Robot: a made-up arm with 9 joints. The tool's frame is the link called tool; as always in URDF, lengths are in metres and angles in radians.
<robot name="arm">
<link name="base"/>
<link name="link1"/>
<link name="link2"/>
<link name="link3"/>
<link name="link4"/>
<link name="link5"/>
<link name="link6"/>
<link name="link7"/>
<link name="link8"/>
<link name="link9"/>
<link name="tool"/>
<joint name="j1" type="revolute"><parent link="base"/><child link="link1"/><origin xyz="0.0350 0.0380 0.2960" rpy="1.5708 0.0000 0.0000"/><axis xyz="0 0 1"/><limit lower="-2.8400" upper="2.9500" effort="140" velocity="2.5"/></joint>
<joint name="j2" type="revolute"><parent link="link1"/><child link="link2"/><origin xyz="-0.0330 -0.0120 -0.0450" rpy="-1.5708 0.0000 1.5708"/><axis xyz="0 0 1"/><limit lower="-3.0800" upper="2.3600" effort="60" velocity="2.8"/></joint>
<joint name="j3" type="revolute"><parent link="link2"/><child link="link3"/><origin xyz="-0.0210 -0.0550 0.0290" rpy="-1.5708 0.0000 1.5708"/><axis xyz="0 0 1"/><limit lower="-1.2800" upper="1.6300" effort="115" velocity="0.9"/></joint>
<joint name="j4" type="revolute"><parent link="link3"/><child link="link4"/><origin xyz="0.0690 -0.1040 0.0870" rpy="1.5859 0.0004 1.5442"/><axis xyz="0 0 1"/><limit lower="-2.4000" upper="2.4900" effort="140" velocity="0.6"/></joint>
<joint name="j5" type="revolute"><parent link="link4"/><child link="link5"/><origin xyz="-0.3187 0.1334 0.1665" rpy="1.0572 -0.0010 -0.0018"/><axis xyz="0 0 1"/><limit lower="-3.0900" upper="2.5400" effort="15" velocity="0.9"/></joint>
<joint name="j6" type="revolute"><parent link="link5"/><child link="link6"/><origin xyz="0.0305 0.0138 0.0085" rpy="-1.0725 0.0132 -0.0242"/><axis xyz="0 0 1"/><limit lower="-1.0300" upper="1.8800" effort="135" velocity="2.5"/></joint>
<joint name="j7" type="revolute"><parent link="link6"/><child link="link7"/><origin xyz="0.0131 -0.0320 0.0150" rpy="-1.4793 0.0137 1.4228"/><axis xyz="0 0 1"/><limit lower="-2.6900" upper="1.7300" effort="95" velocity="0.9"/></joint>
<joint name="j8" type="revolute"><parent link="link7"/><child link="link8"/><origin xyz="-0.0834 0.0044 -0.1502" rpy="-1.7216 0.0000 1.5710"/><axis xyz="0 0 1"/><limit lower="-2.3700" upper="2.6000" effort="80" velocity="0.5"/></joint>
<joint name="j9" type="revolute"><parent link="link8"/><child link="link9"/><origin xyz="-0.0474 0.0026 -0.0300" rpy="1.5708 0.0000 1.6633"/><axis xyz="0 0 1"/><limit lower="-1.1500" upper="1.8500" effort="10" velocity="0.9"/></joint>
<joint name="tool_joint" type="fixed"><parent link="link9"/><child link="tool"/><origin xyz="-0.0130 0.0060 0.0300" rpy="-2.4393 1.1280 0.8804"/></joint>
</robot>
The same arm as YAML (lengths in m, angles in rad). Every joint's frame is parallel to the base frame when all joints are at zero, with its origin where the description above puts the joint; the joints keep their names.
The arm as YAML. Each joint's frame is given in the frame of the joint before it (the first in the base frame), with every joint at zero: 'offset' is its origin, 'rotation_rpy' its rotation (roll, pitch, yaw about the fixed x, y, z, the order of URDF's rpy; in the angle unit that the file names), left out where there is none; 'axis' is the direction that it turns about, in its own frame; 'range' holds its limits. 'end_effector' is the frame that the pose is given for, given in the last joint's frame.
length_unit: m
angle_unit: rad
chain:
  - id: j1
    offset: [0.035, 0.038, 0.296]
    axis: "-y"
    range: [-2.84, 2.95]
  - id: j2
    offset: [-0.033, 0.045, -0.012]
    axis: "-x"
    range: [-3.08, 2.36]
  - id: j3
    offset: [-0.029, -0.055, -0.021]
    axis: "-z"
    range: [-1.28, 1.63]
  - id: j4
    offset: [-0.104, 0.069, -0.087]
    axis: [-0.026601, 0.999532, 0.0151]
    range: [-2.4, 2.49]
  - id: j5
    offset: [-0.323, 0.16, -0.131]
    axis: [-0.0151, 0.477893, 0.878288]
    range: [-3.09, 2.54]
  - id: j6
    offset: [0.03, 0.017, 0.0009]
    axis: "+y"
    range: [-1.03, 1.88]
  - id: j7
    offset: [0.013, 0.015, 0.032]
    axis: [-0.984421, 0.091402, -0.150203]
    range: [-2.69, 1.73]
  - id: j8
    offset: [0.135, -0.017, 0.105]
    axis: "+z"
    range: [-2.37, 2.6]
  - id: j9
    offset: [0.007, 0.047, -0.03]
    axis: "-y"
    range: [-1.15, 1.85]
end_effector:
  offset: [-0.013, -0.03, 0.006]
  rotation_rpy: [-1.6987, -0.3367, 1.2775]

